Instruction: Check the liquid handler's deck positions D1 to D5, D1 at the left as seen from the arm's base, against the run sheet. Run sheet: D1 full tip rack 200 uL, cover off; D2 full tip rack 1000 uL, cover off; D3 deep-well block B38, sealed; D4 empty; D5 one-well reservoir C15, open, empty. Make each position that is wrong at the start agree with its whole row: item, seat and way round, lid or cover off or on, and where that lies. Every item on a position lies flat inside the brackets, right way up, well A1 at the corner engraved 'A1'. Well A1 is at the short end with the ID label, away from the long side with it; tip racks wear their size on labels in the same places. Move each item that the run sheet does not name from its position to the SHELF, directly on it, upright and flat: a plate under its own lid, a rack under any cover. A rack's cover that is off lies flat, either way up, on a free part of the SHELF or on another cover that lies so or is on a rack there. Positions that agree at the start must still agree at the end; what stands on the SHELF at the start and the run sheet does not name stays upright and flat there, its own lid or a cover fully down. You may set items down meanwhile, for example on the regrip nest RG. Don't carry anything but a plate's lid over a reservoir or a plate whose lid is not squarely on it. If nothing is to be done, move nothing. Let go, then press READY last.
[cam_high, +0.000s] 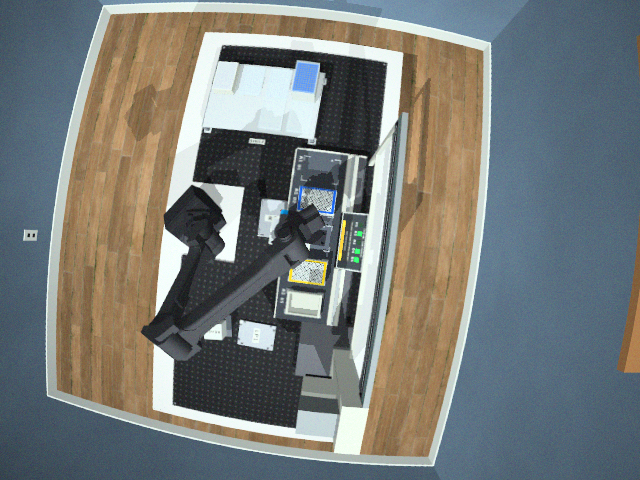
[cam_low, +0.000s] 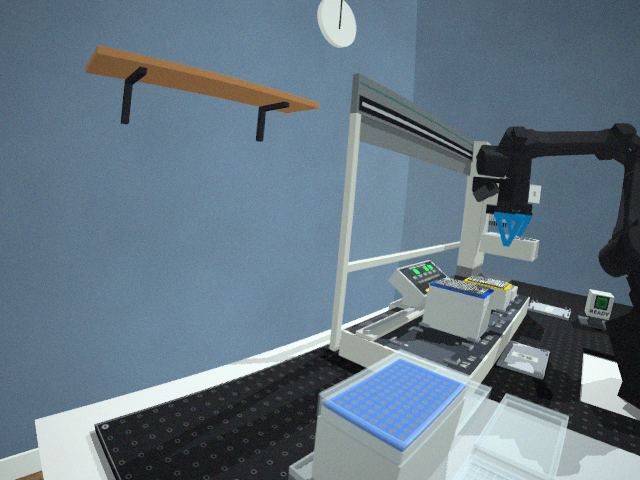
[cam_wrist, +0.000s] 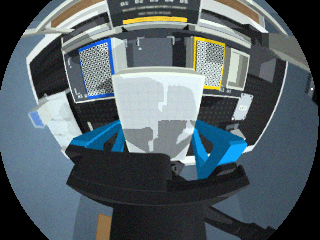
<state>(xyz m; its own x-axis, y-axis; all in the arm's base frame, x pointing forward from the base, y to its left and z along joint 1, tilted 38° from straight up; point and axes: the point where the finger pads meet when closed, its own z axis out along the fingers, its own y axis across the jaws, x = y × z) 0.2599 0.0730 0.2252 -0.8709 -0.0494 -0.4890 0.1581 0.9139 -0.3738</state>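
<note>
My hand is 130 mm above the blue-rimmed tip rack, 110 mm to the right of it and 70 mm short of it. Round my hand: regrip nest: 250 mm below, 90 mm behind, 60 mm to the left; then yellow-rimmed tip rack: 150 mm below, 140 mm to the right, 40 mm ahead; then white deep-well block: 10 mm below.
</note>
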